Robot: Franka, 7 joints.
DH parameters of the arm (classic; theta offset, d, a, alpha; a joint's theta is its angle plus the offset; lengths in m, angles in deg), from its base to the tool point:
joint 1: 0 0.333 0 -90
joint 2: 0 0 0 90
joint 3: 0 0.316 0.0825 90
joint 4: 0 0 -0.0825 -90
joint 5: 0 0.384 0 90
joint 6: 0 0 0.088 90
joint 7: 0 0.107 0 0
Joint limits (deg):
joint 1: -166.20..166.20
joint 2: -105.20..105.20
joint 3: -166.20..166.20
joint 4: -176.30..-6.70
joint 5: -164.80..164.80
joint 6: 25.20..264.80
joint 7: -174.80..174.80
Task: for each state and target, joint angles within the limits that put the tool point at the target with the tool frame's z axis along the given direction. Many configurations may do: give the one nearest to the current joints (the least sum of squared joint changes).
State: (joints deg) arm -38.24 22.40 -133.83 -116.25 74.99 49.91 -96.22
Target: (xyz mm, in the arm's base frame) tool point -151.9 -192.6 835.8 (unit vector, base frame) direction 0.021 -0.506 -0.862
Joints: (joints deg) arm -35.32 51.78 -163.55 -94.69 61.10 46.06 -96.22
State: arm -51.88 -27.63 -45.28 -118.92 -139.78 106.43 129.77
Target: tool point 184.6 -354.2 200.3 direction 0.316 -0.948 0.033
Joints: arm -10.99 9.89 -46.35 -159.15 -164.80 103.44 129.77
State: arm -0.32 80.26 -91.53 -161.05 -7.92 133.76 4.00
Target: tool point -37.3 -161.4 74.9 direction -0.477 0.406 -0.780
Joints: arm -44.42 29.81 -45.54 -176.30 -45.13 168.53 4.00
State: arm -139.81 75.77 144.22 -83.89 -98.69 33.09 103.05
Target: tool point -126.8 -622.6 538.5 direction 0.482 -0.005 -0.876
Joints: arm -133.72 101.23 149.78 -76.23 -89.97 50.25 103.05
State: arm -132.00 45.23 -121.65 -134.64 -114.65 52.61 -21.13
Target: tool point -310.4 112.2 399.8 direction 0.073 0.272 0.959
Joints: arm -88.19 36.38 -90.20 -161.08 -98.96 52.77 -21.13
